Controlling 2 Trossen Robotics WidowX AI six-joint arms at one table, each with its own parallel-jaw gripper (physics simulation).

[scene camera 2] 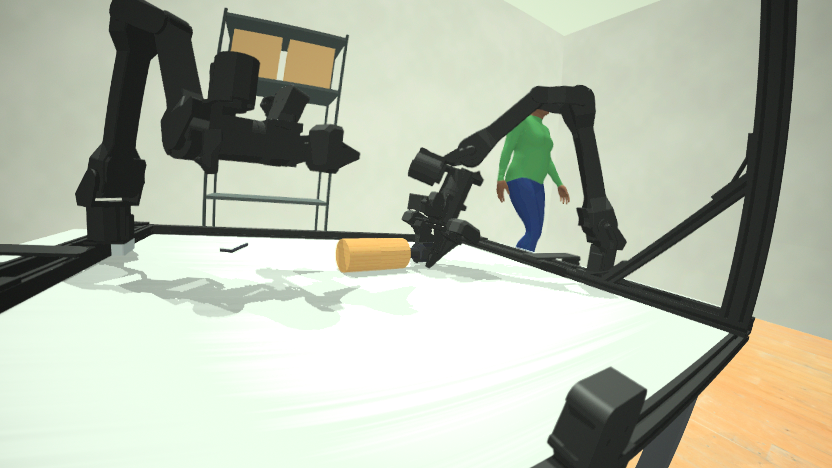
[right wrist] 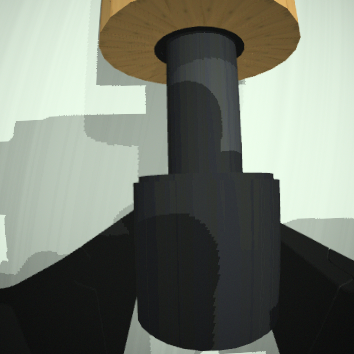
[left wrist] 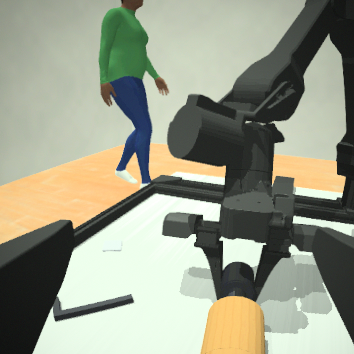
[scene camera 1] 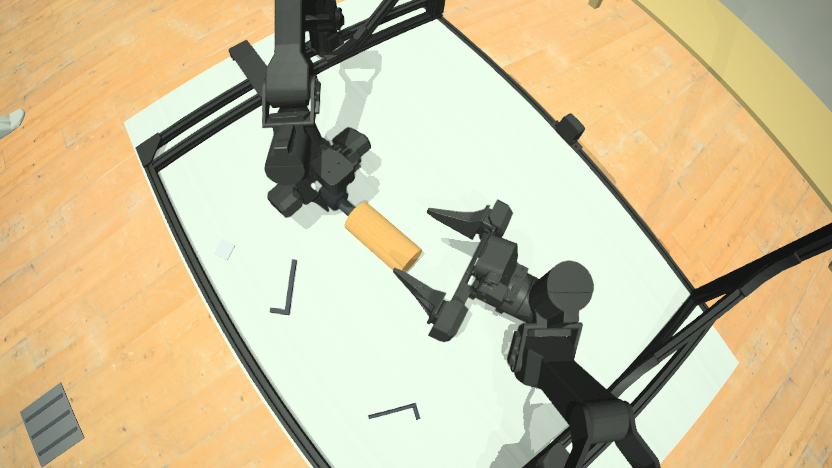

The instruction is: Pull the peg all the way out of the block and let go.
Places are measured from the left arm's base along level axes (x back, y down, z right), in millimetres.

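Where they show: left gripper, fingertip midpoint: [scene camera 2: 340, 154] [left wrist: 197, 237] [scene camera 1: 410, 239]; right gripper, fingertip midpoint: [scene camera 2: 421, 264] [right wrist: 196, 222] [scene camera 1: 335, 203]; left arm's base, origin of the base link: [scene camera 2: 110, 240]; right arm's base, origin of the base link: [scene camera 2: 598, 273] [left wrist: 353, 204] [scene camera 1: 324, 43].
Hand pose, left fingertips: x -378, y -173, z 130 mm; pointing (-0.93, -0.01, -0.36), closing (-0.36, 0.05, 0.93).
Things, the pixels of their centre, and the offset from my left fingertips. "spot": a spot on its surface instead.
- orange wooden cylinder, body centre: [scene camera 1: 382, 238] [scene camera 2: 373, 254] dz +14, dx -70, dy +164 mm
- dark peg, body centre: [right wrist: 202, 95] [left wrist: 235, 307] [scene camera 1: 350, 210] [scene camera 2: 407, 253] dz +5, dx -144, dy +164 mm
- small pale square, surface spot: [left wrist: 112, 245] [scene camera 1: 226, 249] spot: dz -206, dx -244, dy +189 mm
The block, an orange wooden cylinder [scene camera 1: 382, 235] [scene camera 2: 374, 254] [left wrist: 233, 325] [right wrist: 125, 45], lies on its side on the table. The dark peg [scene camera 1: 346, 207] [scene camera 2: 417, 252] [left wrist: 237, 278] [right wrist: 205, 115] sticks out of the hole in one end; its inner part is hidden in the block. My right gripper [scene camera 1: 335, 203] [scene camera 2: 429, 260] [left wrist: 235, 301] [right wrist: 196, 222] is shut on the peg's thick head, with a stretch of thinner shaft between head and block. My left gripper [scene camera 1: 411, 239] [scene camera 2: 357, 155] is wide open and empty, above the table near the block's other end.
Two dark L-shaped marks [scene camera 1: 289, 288] [scene camera 1: 395, 410] and a small pale square [scene camera 1: 224, 249] [left wrist: 112, 245] lie on the white table. A black frame [scene camera 1: 197, 285] runs round its edge, with a dark box [scene camera 1: 570, 129] on it. A person in green [scene camera 2: 530, 149] [left wrist: 125, 47] stands beyond the table.
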